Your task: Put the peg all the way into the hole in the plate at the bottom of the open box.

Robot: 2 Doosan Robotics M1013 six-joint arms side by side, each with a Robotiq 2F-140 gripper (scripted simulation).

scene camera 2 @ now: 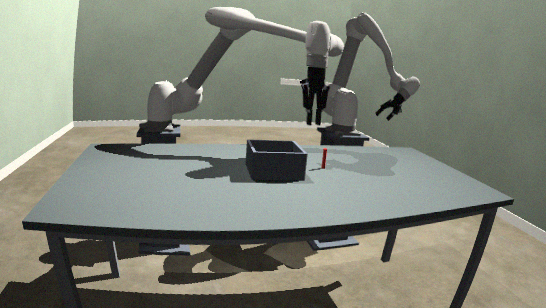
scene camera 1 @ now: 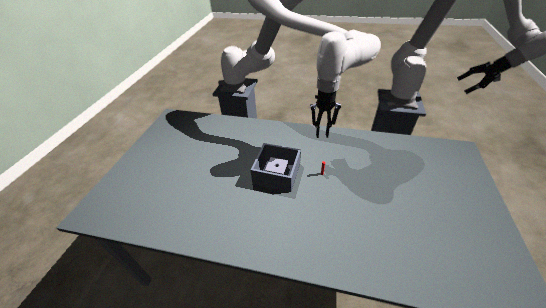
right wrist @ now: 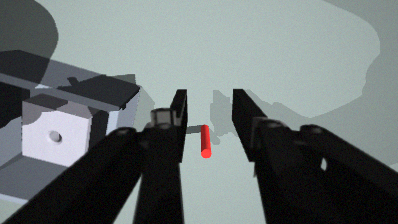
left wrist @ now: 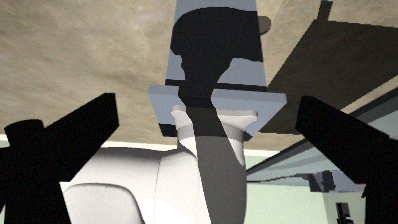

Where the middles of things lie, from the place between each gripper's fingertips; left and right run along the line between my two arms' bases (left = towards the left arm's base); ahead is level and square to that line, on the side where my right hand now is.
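My right gripper (scene camera 2: 313, 124) is 19 cm to the left of the pale plate (right wrist: 79, 125), 14 cm short of it and 15 cm above it. I also see the dark box (scene camera 2: 265, 159), which is 14 cm ahead of my right hand, 19 cm to the right of it and 16 cm below it.
The pale plate is now 97 cm to the right of my left hand (scene camera 1: 461, 85), 82 cm ahead of it and 8 cm below it. Counted from my left hand too, the dark box is 82 cm ahead, 97 cm to the right and 9 cm below.
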